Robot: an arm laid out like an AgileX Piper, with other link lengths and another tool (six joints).
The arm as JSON. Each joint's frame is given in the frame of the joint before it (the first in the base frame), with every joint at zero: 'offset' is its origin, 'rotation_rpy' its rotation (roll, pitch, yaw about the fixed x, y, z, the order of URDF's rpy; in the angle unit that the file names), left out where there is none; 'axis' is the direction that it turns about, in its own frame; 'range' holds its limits. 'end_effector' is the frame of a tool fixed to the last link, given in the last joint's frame.
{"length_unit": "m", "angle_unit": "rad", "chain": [
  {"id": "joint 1", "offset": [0.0, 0.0, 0.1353], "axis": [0.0, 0.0, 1.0], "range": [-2.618, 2.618]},
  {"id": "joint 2", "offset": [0.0, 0.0, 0.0], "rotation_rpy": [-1.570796, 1.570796, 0.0], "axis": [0.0, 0.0, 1.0], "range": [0.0, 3.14]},
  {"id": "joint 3", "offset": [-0.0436, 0.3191, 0.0], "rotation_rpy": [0.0, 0.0, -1.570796], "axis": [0.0, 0.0, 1.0], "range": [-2.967, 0.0]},
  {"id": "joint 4", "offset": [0.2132, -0.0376, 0.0], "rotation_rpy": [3.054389, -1.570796, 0.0], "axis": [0.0, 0.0, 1.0], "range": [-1.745, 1.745]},
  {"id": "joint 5", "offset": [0.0, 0.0, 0.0], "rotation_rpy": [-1.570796, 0.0, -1.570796], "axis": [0.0, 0.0, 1.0], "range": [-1.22, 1.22]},
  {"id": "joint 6", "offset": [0.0, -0.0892, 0.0], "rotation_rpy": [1.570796, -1.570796, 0.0], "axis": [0.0, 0.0, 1.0], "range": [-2.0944, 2.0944]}
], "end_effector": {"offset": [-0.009, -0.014, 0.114], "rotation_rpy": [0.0, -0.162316, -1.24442]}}
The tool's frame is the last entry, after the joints.
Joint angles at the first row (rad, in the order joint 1, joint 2, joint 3, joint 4, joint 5, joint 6):
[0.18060, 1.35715, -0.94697, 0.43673, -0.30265, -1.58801]
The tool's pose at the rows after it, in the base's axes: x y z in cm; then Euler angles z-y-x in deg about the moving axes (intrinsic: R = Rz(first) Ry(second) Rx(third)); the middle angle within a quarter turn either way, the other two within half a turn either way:
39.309, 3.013, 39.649, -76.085, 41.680, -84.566
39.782, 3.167, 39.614, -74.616, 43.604, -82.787
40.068, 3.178, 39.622, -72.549, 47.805, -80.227
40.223, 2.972, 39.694, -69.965, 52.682, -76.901
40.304, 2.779, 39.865, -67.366, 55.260, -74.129
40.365, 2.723, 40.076, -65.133, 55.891, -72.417
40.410, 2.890, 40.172, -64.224, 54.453, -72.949
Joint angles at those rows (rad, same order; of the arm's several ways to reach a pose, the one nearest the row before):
[0.18059, 1.38282, -0.94884, 0.38244, -0.33120, -1.52435]
[0.17866, 1.40007, -0.95069, 0.33065, -0.35820, -1.43665]
[0.17203, 1.40977, -0.95239, 0.28137, -0.37643, -1.31161]
[0.16021, 1.41404, -0.95335, 0.23832, -0.39057, -1.17964]
[0.14432, 1.41533, -0.95332, 0.17632, -0.40144, -1.07064]
[0.12707, 1.41605, -0.95333, 0.09395, -0.41053, -0.97817]
[0.11070, 1.41678, -0.95334, -0.00817, -0.41301, -0.90857]

